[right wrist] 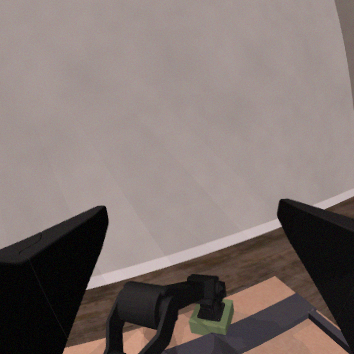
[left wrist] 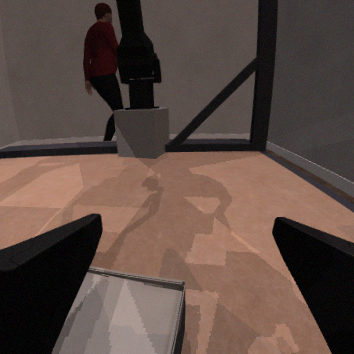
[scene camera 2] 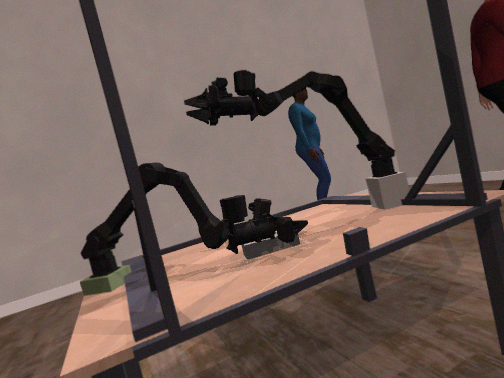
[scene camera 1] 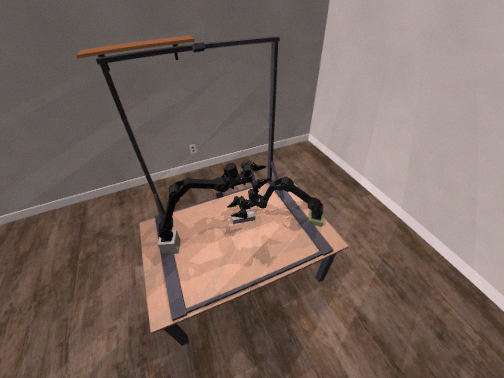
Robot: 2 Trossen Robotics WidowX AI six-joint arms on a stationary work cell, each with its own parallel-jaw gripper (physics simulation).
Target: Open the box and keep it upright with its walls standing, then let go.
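Pixels of known places: left gripper, fingertip midpoint: (left wrist: pixel 189 224) (scene camera 2: pixel 299 220) (scene camera 1: pixel 229 211); right gripper, fingertip midpoint: (right wrist: pixel 193 210) (scene camera 2: pixel 185 108) (scene camera 1: pixel 268 172); left arm's base, link origin: (right wrist: pixel 211 310) (scene camera 2: pixel 105 272) (scene camera 1: pixel 316 216); right arm's base, link origin: (left wrist: pixel 142 108) (scene camera 2: pixel 384 175) (scene camera 1: pixel 167 237).
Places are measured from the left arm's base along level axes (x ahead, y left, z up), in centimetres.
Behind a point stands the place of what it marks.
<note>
A low grey box (scene camera 1: pixel 245 219) {y 13.3, x 47.1, z -2.2 cm} (scene camera 2: pixel 257 249) {y 6.5, x 46.4, z -2.3 cm} (left wrist: pixel 125 315) {y 13.4, x 54.5, z -0.4 cm} lies flat on the table. In the left wrist view its near-level pale top and thin rim show at the bottom, partly behind the finger at the picture's left; the top looks closed. My left gripper (scene camera 1: pixel 231 209) {y 12.9, x 58.7, z 2.5 cm} (scene camera 2: pixel 303 225) {y 12.9, x 58.7, z 2.5 cm} (left wrist: pixel 189 224) {y 12.9, x 58.7, z 2.5 cm} is open and empty, low over the box, with its fingertips by the box's end in scene camera 2. Whether it touches the box I cannot tell. My right gripper (scene camera 1: pixel 265 174) {y 14.2, x 32.1, z 43.0 cm} (scene camera 2: pixel 186 107) {y 14.2, x 32.1, z 43.0 cm} (right wrist: pixel 193 210) {y 14.2, x 32.1, z 43.0 cm} is open and empty, high above the table and well away from the box.
The right arm's pale mount (scene camera 1: pixel 169 244) {y 49.7, x 83.1, z 6.1 cm} (scene camera 2: pixel 387 190) {y 40.1, x 86.2, z 1.9 cm} (left wrist: pixel 142 132) {y 41.9, x 83.0, z 1.5 cm} and the left arm's green mount (scene camera 1: pixel 316 219) (scene camera 2: pixel 106 281) {y -5.0, x 4.2, z -1.2 cm} (right wrist: pixel 212 327) {y 1.7, x 5.0, z -0.6 cm} stand at opposite ends of the table (scene camera 1: pixel 280 240) {y 22.7, x 20.7, z -4.4 cm}. A dark frame (scene camera 1: pixel 274 100) {y -29.6, x 38.3, z 65.1 cm} rises around it. The right arm reaches above the left arm.
</note>
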